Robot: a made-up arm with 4 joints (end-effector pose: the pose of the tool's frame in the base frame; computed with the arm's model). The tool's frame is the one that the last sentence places. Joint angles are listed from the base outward.
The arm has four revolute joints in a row. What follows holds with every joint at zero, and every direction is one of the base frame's.
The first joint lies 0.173 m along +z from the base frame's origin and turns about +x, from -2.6 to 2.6 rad.
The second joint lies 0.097 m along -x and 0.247 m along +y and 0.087 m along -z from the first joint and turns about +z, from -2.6 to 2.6 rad.
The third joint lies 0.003 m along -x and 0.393 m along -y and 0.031 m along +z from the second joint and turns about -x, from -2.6 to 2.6 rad.
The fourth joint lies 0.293 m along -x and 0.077 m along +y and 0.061 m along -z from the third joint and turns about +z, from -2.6 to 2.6 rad.
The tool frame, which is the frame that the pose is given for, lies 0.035 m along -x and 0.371 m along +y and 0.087 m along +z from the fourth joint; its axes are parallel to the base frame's.
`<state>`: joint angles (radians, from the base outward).
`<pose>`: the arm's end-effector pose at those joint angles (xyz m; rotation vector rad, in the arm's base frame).
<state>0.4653 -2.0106 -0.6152 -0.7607</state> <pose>-0.1649 0.2339 0.4904 0.8192 0.1279 -2.7924</pose>
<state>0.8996 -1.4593 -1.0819 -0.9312</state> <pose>-0.3601 -0.0441 0.5105 1.7614 0.6803 -2.3408</pose>
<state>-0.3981 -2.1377 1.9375 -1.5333</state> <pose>-0.4856 0.3046 -0.1534 1.9688 -0.3512 1.5504</pose>
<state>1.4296 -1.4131 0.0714 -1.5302</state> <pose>-0.3467 0.0575 0.2993 0.1122 1.9244 -2.2267</pose>
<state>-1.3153 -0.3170 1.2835 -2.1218</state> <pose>-0.1830 -0.0009 0.3156 1.4440 2.5982 0.9626</pose>
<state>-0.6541 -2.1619 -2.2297 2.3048</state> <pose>-0.0346 0.5478 -0.5344 -1.8190 -1.8085 0.7044</pose>
